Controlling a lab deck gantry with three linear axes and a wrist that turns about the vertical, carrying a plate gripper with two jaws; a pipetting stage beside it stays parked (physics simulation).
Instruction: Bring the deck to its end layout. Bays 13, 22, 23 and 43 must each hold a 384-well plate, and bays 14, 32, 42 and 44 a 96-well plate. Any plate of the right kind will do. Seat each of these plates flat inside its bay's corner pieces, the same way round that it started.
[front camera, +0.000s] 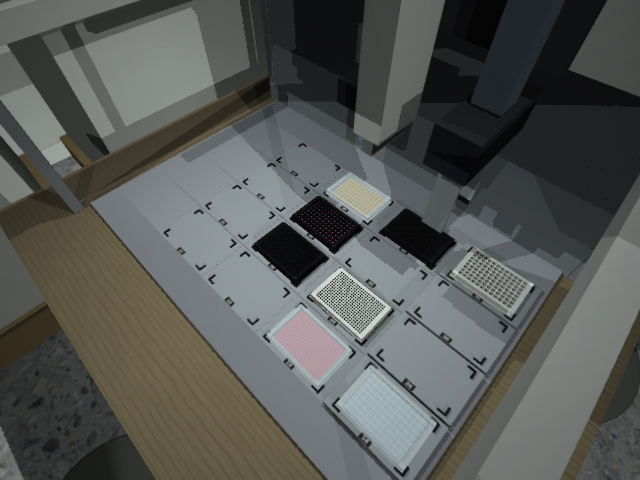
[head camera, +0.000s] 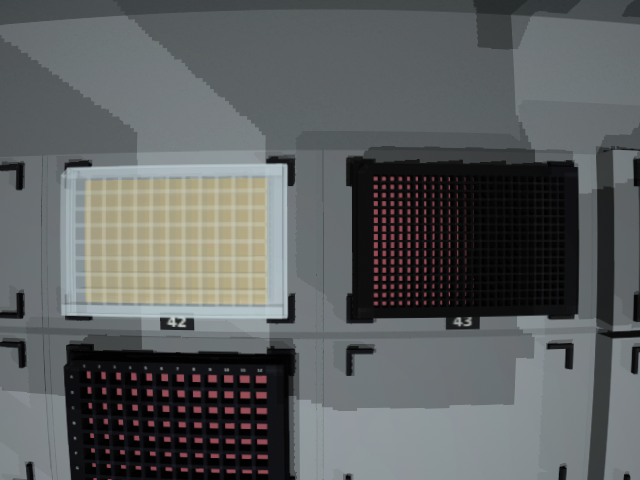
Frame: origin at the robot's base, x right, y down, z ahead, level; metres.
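Where they show: gripper, fingertip midpoint: (front camera: 446, 211); robot's base at its link origin: (front camera: 165, 233).
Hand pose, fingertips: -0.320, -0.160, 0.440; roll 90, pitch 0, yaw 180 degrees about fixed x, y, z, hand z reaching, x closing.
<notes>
Each offset is from my fingertips to the centre of the thing, as dx, dy, dz.
My gripper (front camera: 452, 215) is open and empty, its jaws near the back edge of the black 384-well plate {-0.044, +0.153, -0.048} (front camera: 417, 236) (head camera: 465, 240) in bay 43. The near jaw hides part of that plate. A yellow-filled 96-well plate {-0.044, +0.153, -0.212} (front camera: 357, 196) (head camera: 175, 240) sits in bay 42, a black 96-well plate with red wells {+0.063, +0.153, -0.211} (front camera: 326, 223) (head camera: 175, 418) in bay 32. A black 384-well plate {+0.170, +0.153, -0.212} (front camera: 290, 252) is in bay 22, a white 384-well plate {+0.170, +0.153, -0.047} (front camera: 351, 303) in 23, a pink 384-well plate {+0.277, +0.153, -0.047} (front camera: 310, 345) in 13, a clear 96-well plate {+0.277, +0.138, +0.116} (front camera: 386, 415) in 14, a white 96-well plate {-0.044, +0.138, +0.116} (front camera: 492, 280) in 44.
The pale pipetting stage (front camera: 385, 77) stands left of the gripper, behind bay 42. Bays 11, 12, 21, 24, 31, 33, 34 and 41 hold no plate. A pale upright (front camera: 558, 372) crosses the front view at the right.
</notes>
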